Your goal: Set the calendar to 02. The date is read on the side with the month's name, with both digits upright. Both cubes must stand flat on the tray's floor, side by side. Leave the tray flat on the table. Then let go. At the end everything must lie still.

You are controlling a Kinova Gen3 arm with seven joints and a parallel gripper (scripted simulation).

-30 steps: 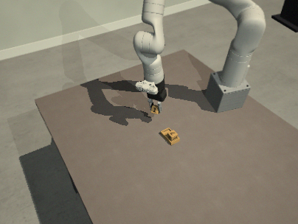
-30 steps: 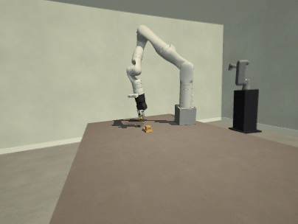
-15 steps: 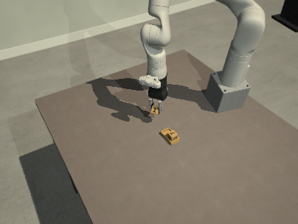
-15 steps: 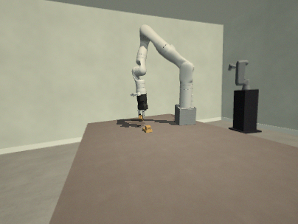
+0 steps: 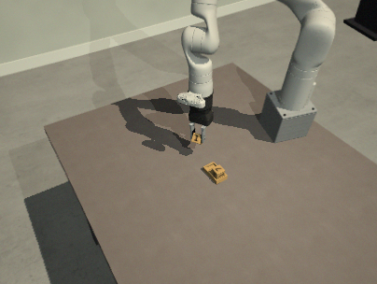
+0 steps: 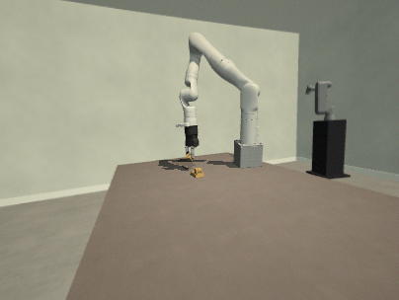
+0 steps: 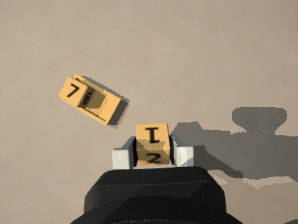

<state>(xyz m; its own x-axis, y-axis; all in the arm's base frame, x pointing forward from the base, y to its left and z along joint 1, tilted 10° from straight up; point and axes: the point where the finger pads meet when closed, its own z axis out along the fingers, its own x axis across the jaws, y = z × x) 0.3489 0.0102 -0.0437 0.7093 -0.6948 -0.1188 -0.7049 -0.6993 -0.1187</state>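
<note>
The tray lies 2 cm behind my hand, 10 cm to the left of it and 9 cm below it. The rest, counted from my hand: orange cube: 1 cm below.
</note>
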